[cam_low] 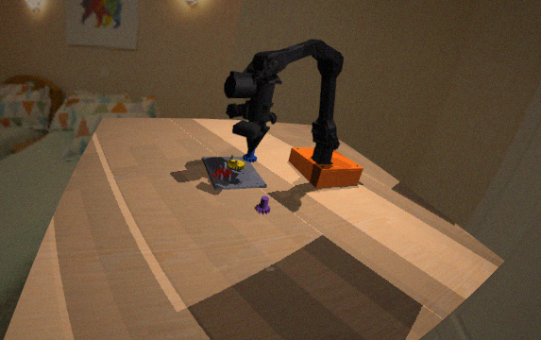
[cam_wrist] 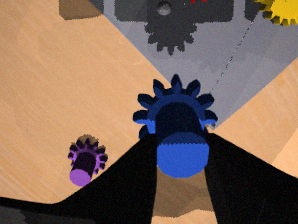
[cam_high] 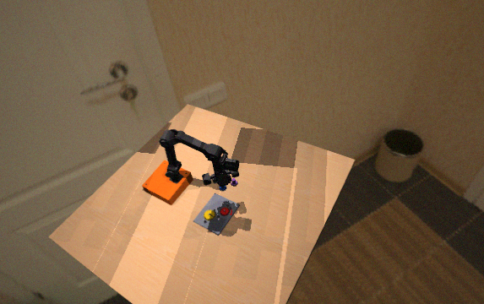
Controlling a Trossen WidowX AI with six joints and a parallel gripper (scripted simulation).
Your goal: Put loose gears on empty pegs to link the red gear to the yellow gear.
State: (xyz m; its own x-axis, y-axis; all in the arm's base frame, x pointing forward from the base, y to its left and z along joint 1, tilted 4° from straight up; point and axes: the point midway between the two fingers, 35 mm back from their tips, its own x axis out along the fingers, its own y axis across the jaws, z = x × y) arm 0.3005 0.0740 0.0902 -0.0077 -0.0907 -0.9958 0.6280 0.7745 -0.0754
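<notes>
Now: gripper tip 5 cm short of the red gear, 8 cm to the left of it and 11 cm above it. Round my gripper tip: yellow gear (14 cm to the right, 11 cm below); purple gear (2 cm behind, 11 cm to the left, 11 cm below); blue gear (1 cm below).
</notes>
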